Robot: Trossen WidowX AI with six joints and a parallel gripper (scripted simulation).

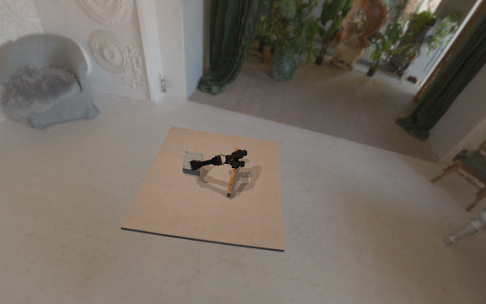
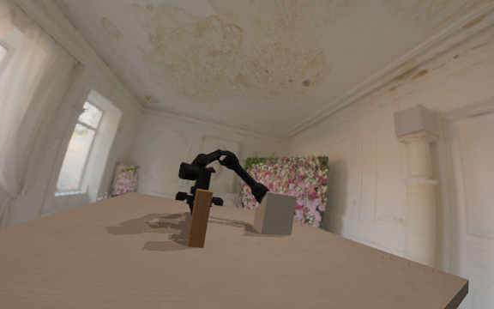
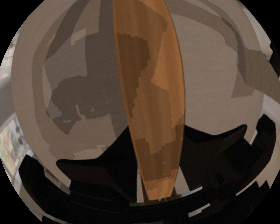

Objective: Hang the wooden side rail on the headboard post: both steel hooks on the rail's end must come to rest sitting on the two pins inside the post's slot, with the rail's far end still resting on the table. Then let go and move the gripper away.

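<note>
The wooden headboard post lies 130 mm to the left of my gripper tip and 40 mm above it.
</note>
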